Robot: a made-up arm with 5 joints.
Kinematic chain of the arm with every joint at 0, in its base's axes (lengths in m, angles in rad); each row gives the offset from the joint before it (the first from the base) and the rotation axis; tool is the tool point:
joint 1: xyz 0 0 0.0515 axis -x
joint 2: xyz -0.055 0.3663 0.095 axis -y
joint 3: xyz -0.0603 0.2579 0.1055 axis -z
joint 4: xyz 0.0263 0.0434 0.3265 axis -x
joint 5: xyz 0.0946 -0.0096 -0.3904 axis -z
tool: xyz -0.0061 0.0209 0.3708
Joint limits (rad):
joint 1: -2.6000..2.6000
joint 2: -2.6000..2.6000
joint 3: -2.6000..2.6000
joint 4: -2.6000..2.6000
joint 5: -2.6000..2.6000
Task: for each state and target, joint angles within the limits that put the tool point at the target. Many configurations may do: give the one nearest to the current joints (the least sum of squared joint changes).
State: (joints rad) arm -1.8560 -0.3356 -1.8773 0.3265 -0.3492
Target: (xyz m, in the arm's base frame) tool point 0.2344 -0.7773 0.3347
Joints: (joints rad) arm -2.2664 -1.0449 -1.8467 0.3425 -0.3896
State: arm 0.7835 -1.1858 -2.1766 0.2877 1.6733
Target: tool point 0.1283 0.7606 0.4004
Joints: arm 0.2346 -0.8667 -2.6000 0.0730 1.3075
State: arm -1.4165 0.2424 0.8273 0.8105 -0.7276
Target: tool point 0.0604 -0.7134 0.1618
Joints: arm -2.2384 -0.2908 1.3498 0.7527 -0.4653
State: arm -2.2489 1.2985 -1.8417 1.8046 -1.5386
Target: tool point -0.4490 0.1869 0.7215
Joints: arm -1.5473 1.8417 -2.3604 1.8442 -1.4933
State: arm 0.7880 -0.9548 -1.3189 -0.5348 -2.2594
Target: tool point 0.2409 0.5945 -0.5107
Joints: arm 1.2240 -0.8904 -1.0003 -0.4968 -2.2352
